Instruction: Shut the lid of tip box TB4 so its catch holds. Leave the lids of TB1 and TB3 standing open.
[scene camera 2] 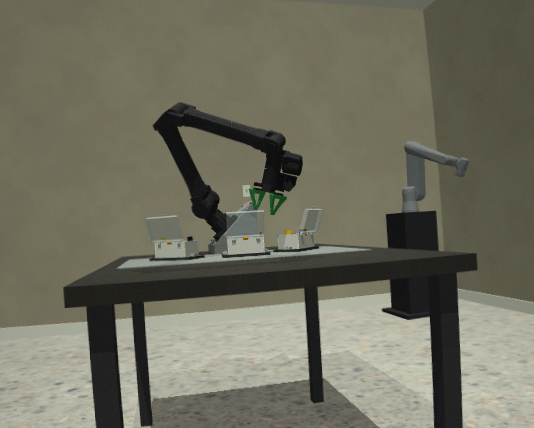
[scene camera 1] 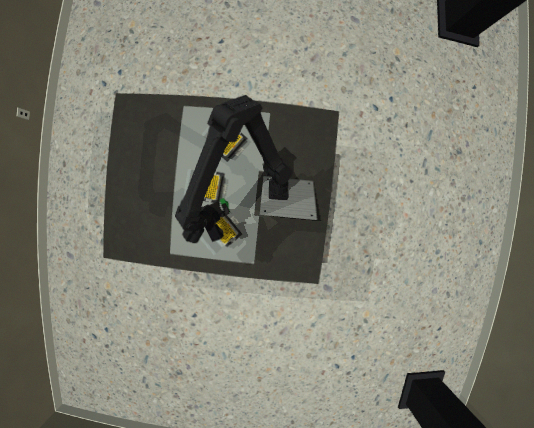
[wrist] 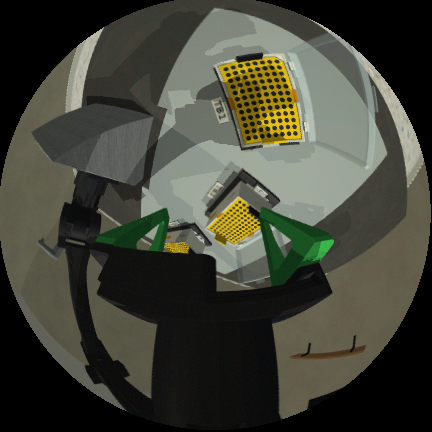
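Where they show: gripper, between the fingertips: (scene camera 2: 263,212) (scene camera 1: 218,206) (wrist: 213,212); arm's base, origin of its link: (scene camera 2: 226,228) (scene camera 1: 278,190) (wrist: 96,167).
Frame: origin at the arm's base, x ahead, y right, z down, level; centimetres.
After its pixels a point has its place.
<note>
Three white tip boxes with yellow racks stand in a row, their clear lids standing open. TB1 (wrist: 260,102) {x 25.0, y -20.3, z 3.8 cm} (scene camera 2: 296,241) (scene camera 1: 226,230) {x 23.3, y -21.0, z 3.7 cm} has a readable label; its lid (wrist: 335,100) {x 30.7, y -25.6, z -0.5 cm} (scene camera 2: 313,220) {x 30.6, y -26.2, z -1.0 cm} is raised. The middle box (wrist: 234,221) {x 32.3, y -0.7, z 3.8 cm} (scene camera 2: 246,244) (scene camera 1: 213,187) {x 30.8, y -0.7, z 3.7 cm} and the far box (wrist: 177,247) (scene camera 2: 172,249) {x 29.6, y 23.8, z 5.9 cm} (scene camera 1: 233,146) {x 22.4, y 19.5, z 3.4 cm} have labels too small to read, so I cannot tell which is TB4. The middle lid (scene camera 2: 245,223) {x 40.6, y 0.8, z -1.2 cm} and far lid (scene camera 2: 164,229) {x 31.9, y 26.1, z -0.8 cm} are upright. My gripper (wrist: 213,212) {x 26.2, y -9.1, z -4.9 cm} (scene camera 2: 266,202) {x 26.2, y -9.1, z -4.9 cm} is open and empty, above the boxes, between the middle one and TB1 in scene camera 2.
The boxes stand on a pale mat (scene camera 1: 190,117) {x 46.7, y 34.7, z 9.5 cm} on a dark table (scene camera 1: 135,230) {x 74.1, y -25.8, z 9.8 cm} (scene camera 2: 280,282) {x 92.7, y 5.1, z 12.2 cm}. The arm's metal base plate (scene camera 1: 295,202) {x -7.9, y -5.0, z -4.8 cm} lies beside the mat. My arm (scene camera 1: 202,175) {x 25.8, y 2.4, z -38.4 cm} (scene camera 2: 225,130) {x 28.5, y 3.4, z -34.1 cm} passes over the row. A grey arm on a black pedestal (scene camera 2: 412,260) stands beyond the table.
</note>
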